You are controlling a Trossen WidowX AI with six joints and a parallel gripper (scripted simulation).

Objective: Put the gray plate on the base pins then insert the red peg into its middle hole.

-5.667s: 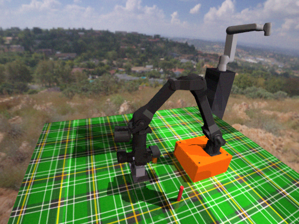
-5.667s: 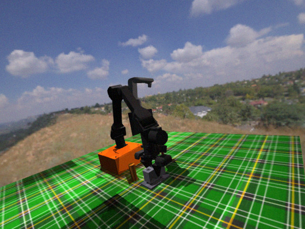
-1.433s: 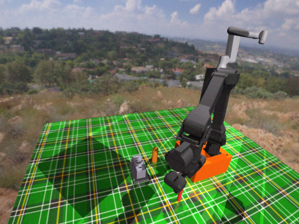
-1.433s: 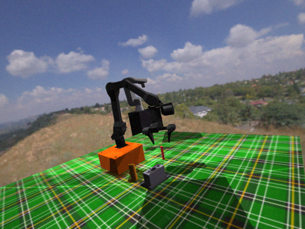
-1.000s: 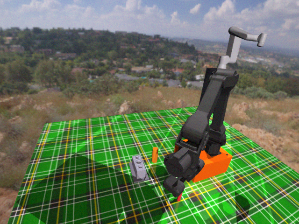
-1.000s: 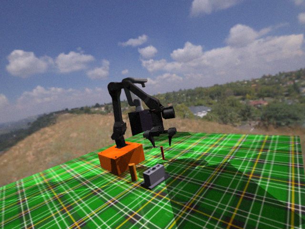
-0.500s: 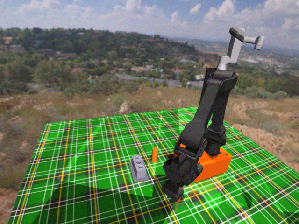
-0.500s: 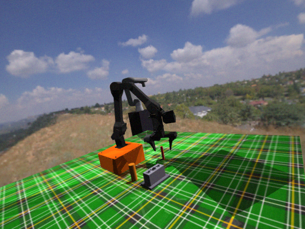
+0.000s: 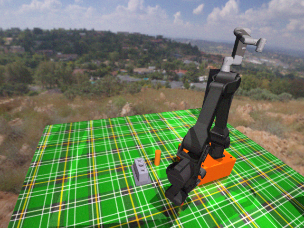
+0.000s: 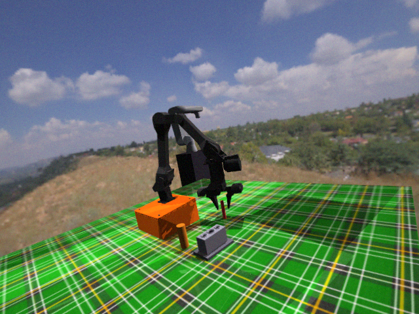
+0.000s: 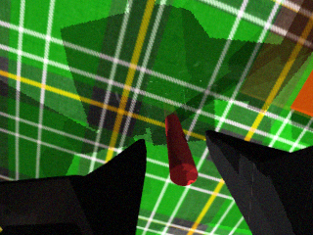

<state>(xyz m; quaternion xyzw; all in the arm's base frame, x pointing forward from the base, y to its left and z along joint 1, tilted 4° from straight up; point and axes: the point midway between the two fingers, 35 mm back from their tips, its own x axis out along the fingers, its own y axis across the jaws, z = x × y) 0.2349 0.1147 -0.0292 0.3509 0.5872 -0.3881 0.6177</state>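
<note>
My gripper tip is 110 mm short of the gray plate and 190 mm to the left of it. Round my gripper tip: dark gray base: 110 mm ahead, 190 mm to the right, 30 mm below; short brown post: 10 mm ahead, 230 mm to the right; red peg: right at my gripper tip.
</note>
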